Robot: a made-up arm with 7 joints. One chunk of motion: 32 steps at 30 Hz.
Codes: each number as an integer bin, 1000 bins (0 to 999) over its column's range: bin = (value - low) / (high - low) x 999, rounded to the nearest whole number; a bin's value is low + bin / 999 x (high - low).
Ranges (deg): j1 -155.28..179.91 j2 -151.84..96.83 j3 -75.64..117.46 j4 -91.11..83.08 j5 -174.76..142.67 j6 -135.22..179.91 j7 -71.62..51
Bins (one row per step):
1: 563 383 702 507 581 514 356
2: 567 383 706 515 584 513 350
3: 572 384 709 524 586 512 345
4: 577 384 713 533 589 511 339
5: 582 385 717 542 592 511 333
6: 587 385 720 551 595 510 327
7: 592 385 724 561 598 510 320
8: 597 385 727 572 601 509 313
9: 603 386 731 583 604 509 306
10: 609 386 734 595 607 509 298
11: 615 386 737 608 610 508 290
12: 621 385 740 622 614 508 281
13: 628 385 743 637 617 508 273
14: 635 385 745 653 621 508 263
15: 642 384 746 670 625 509 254
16: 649 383 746 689 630 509 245
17: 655 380 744 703 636 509 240
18: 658 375 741 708 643 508 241
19: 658 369 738 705 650 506 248
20: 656 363 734 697 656 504 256
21: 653 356 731 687 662 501 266
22: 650 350 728 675 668 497 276
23: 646 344 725 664 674 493 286
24: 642 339 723 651 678 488 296
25: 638 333 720 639 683 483 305
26: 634 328 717 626 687 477 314
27: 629 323 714 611 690 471 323
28: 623 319 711 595 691 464 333
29: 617 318 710 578 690 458 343
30: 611 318 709 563 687 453 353
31: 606 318 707 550 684 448 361
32: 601 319 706 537 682 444 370
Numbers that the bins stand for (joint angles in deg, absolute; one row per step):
1: 33.62 -56.50 60.05 -2.71 9.85 26.92 -27.92
2: 34.96 -56.50 60.83 -1.31 10.80 26.60 -28.66
3: 36.64 -56.26 61.40 0.26 11.44 26.29 -29.27
4: 38.32 -56.26 62.18 1.83 12.39 25.97 -30.01
5: 40.00 -56.01 62.95 3.40 13.35 25.97 -30.75
6: 41.67 -56.01 63.53 4.96 14.30 25.66 -31.48
7: 43.35 -56.01 64.30 6.71 15.25 25.66 -32.34
8: 45.03 -56.01 64.88 8.63 16.21 25.34 -33.20
9: 47.04 -55.76 65.66 10.54 17.16 25.34 -34.06
10: 49.06 -55.76 66.24 12.64 18.11 25.34 -35.04
11: 51.07 -55.76 66.82 14.90 19.07 25.03 -36.02
12: 53.08 -56.01 67.40 17.34 20.34 25.03 -37.13
13: 55.43 -56.01 67.98 19.96 21.29 25.03 -38.11
14: 57.78 -56.01 68.36 22.75 22.56 25.03 -39.34
15: 60.13 -56.26 68.56 25.71 23.83 25.34 -40.44
16: 62.48 -56.50 68.56 29.03 25.42 25.34 -41.55
17: 64.49 -57.25 68.17 31.47 27.33 25.34 -42.16
18: 65.50 -58.50 67.59 32.34 29.55 25.03 -42.04
19: 65.50 -59.99 67.01 31.82 31.78 24.40 -41.18
20: 64.82 -61.48 66.24 30.42 33.68 23.76 -40.20
21: 63.82 -63.22 65.66 28.68 35.59 22.82 -38.97
22: 62.81 -64.72 65.08 26.59 37.50 21.56 -37.74
23: 61.47 -66.21 64.50 24.67 39.40 20.29 -36.52
24: 60.13 -67.46 64.11 22.40 40.67 18.72 -35.29
25: 58.79 -68.95 63.53 20.31 42.26 17.14 -34.18
26: 57.44 -70.19 62.95 18.04 43.53 15.25 -33.08
27: 55.77 -71.44 62.37 15.43 44.49 13.35 -31.97
28: 53.75 -72.43 61.79 12.64 44.80 11.15 -30.75
29: 51.74 -72.68 61.60 9.67 44.49 9.25 -29.52
30: 49.73 -72.68 61.40 7.06 43.53 7.68 -28.29
31: 48.05 -72.68 61.02 4.79 42.58 6.10 -27.31
32: 46.37 -72.43 60.83 2.52 41.94 4.84 -26.21

